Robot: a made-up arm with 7 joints. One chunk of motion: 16 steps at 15 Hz.
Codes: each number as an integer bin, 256 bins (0 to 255) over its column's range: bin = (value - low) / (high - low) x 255, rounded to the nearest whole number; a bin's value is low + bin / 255 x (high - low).
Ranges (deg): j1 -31..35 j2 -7..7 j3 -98..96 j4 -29..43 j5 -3..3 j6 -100..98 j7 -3..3
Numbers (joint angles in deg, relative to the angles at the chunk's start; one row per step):
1: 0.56 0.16 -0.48 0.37 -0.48 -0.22 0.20
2: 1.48 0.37 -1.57 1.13 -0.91 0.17 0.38
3: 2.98 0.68 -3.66 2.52 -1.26 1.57 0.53
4: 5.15 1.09 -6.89 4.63 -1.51 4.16 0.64
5: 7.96 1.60 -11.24 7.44 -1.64 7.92 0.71
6: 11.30 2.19 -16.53 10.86 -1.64 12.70 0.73
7: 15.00 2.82 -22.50 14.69 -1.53 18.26 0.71
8: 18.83 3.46 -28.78 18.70 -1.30 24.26 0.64
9: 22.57 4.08 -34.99 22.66 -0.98 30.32 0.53
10: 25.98 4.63 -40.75 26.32 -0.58 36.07 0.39
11: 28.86 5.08 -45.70 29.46 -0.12 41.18 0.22
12: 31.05 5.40 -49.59 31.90 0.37 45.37 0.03
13: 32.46 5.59 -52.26 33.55 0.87 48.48 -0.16
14: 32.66 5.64 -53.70 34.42 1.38 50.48 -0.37
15: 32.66 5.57 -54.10 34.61 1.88 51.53 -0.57
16: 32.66 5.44 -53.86 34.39 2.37 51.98 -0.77
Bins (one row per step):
1: 122 130 128 104 107 129 136
2: 125 134 127 107 89 129 144
3: 131 140 124 112 74 131 150
4: 140 147 120 119 63 134 155
5: 151 157 114 129 58 139 158
6: 163 167 107 141 58 145 159
7: 178 179 99 155 62 152 158
8: 193 191 91 169 72 160 155
9: 207 202 83 183 86 168 150
10: 220 212 75 196 103 175 144
11: 231 220 69 207 122 182 137
12: 240 226 64 216 143 187 129
13: 245 229 60 222 164 191 121
14: 246 230 58 225 186 194 112
15: 246 229 58 225 207 195 103
16: 246 227 58 225 228 196 95

